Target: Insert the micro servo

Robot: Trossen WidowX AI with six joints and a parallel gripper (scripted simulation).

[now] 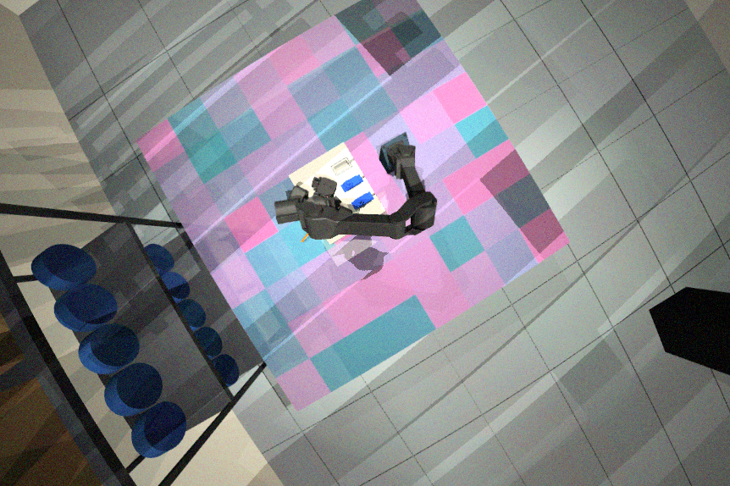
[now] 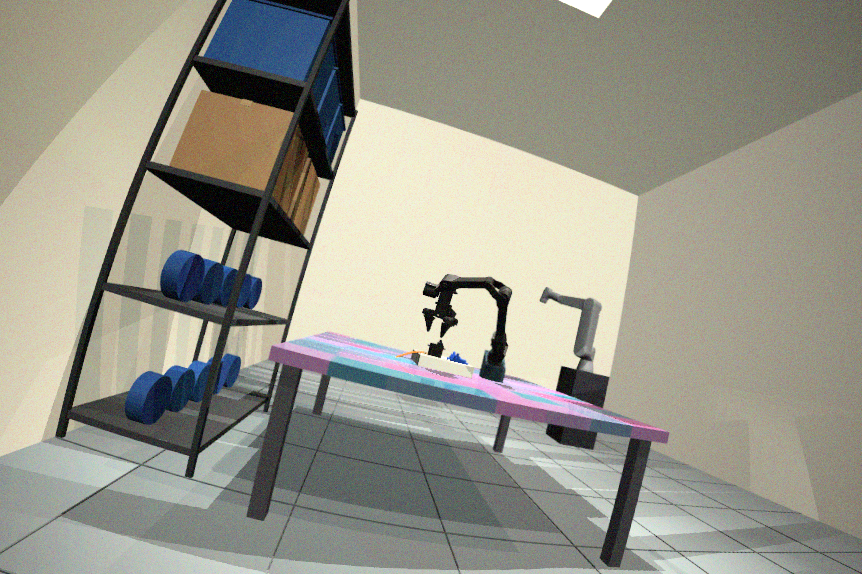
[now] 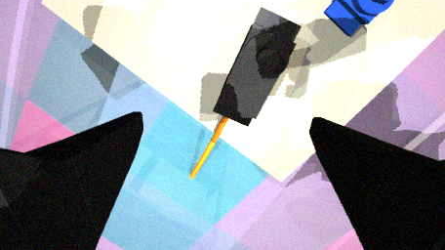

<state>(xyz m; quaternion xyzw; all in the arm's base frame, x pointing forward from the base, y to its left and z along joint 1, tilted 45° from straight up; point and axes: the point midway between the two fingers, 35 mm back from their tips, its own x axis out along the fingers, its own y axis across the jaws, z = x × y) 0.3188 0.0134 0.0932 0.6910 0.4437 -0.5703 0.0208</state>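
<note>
My gripper tip is 120 mm above the white deck, 40 mm to the left of it and 20 mm past it.
</note>
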